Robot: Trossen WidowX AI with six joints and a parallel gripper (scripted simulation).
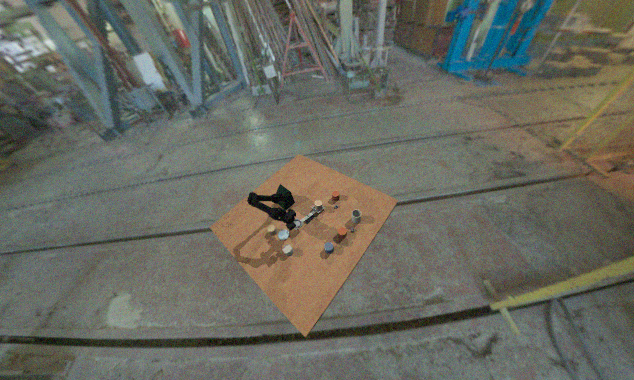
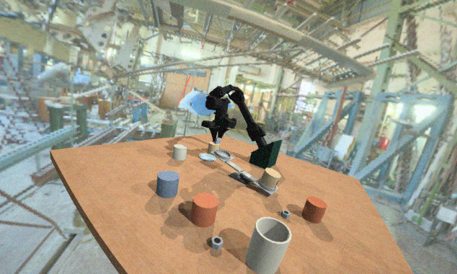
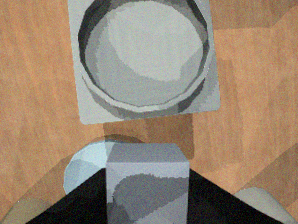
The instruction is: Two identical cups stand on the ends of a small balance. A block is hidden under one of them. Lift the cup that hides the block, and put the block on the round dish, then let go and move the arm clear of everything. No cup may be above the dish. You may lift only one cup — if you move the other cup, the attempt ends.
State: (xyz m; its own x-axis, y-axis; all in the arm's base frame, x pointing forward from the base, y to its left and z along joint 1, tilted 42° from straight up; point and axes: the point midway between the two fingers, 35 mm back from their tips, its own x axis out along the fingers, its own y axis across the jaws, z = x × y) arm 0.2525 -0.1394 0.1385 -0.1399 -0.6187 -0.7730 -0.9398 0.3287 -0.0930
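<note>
Right now my gripper tip is 5 cm past the pale blue round dish, 7 cm to the left of it and 12 cm above it. Round my gripper tip: white mug: 41 cm ahead, 38 cm to the left, 8 cm below; then blue cylinder: 37 cm ahead, 3 cm to the left, 9 cm below.
</note>
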